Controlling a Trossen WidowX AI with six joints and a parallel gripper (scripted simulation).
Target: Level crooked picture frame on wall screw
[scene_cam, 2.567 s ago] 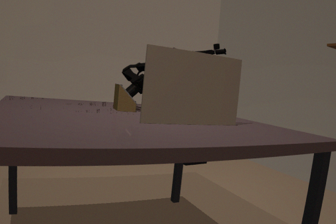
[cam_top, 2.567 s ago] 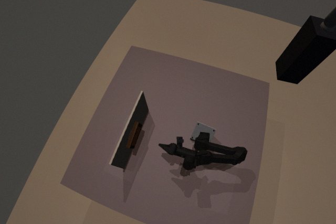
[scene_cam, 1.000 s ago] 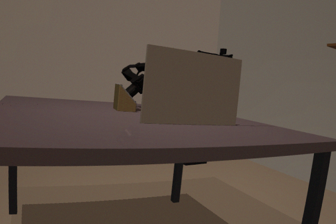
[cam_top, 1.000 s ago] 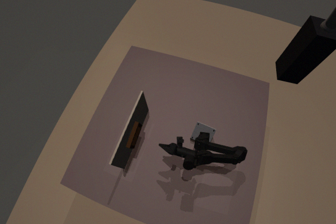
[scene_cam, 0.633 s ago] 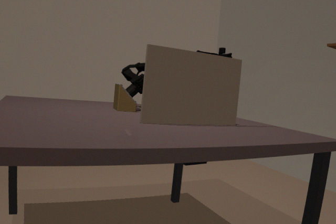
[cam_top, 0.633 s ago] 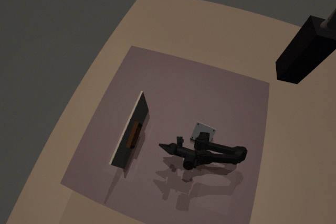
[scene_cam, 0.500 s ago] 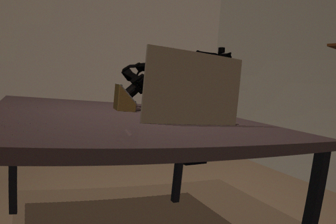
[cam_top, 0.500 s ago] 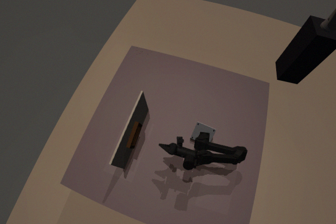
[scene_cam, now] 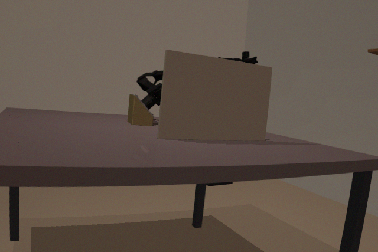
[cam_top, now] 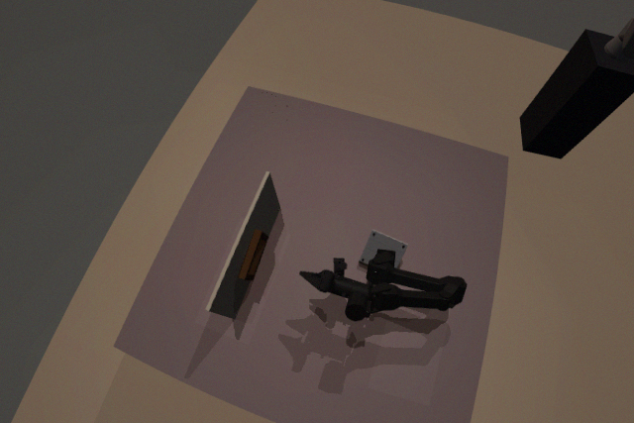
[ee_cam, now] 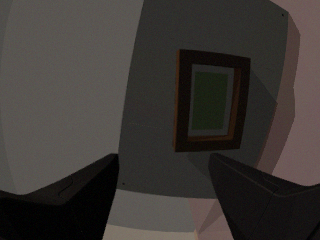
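Right now my gripper tip is 19 cm short of the picture frame, 4 cm to the left of it and 9 cm above it. From my gripper tip the other things lie so: wall panel (19 cm ahead, 5 cm to the right, 10 cm below).
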